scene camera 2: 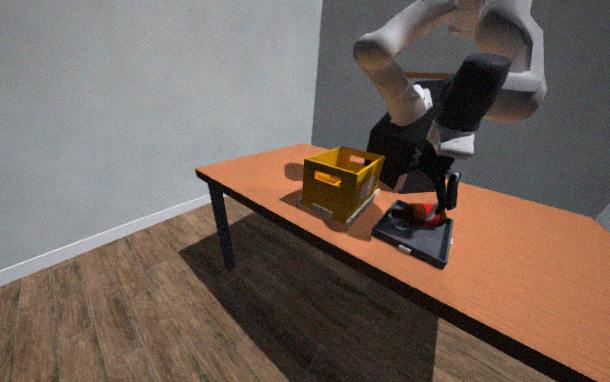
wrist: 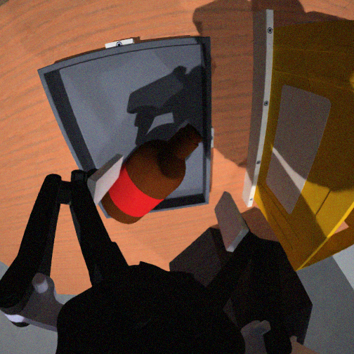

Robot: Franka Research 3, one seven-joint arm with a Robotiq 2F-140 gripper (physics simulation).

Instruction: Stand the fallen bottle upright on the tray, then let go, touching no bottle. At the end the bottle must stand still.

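The brown bottle with a red label lies on its side on the dark grey tray. In the wrist view its neck slants up and right toward the tray's right wall, and its base overlaps the near rim. My gripper is open, with nothing held. Its left fingertip overlaps the bottle's left side at the label in the wrist view; whether they touch is unclear. The right fingertip stands well apart from the bottle, beyond the tray's near right corner.
A yellow crate stands beside the tray on a base with pale edge strips. Both are on the orange wooden table. A dark block shows beneath the right finger.
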